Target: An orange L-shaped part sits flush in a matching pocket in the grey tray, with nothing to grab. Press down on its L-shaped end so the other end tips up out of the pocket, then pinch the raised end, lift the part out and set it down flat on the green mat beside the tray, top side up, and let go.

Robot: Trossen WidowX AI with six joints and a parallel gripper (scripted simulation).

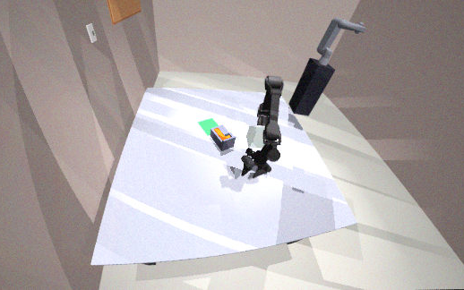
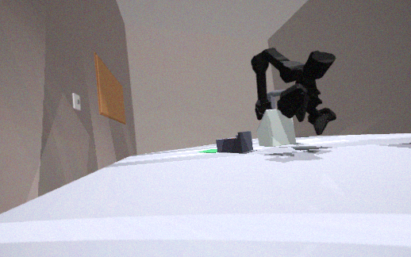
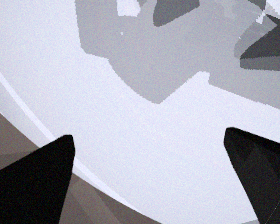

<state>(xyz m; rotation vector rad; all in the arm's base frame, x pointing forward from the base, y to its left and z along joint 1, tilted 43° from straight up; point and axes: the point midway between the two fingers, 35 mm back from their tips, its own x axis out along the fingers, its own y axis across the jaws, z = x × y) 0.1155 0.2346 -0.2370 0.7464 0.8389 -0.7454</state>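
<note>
My gripper tip is now 110 mm short of the orange L-shaped part, 300 mm to the left of it and 30 mm above it. From my gripper tip the other things lie so: green mat (200 mm ahead, 440 mm to the right, 90 mm below).
</note>
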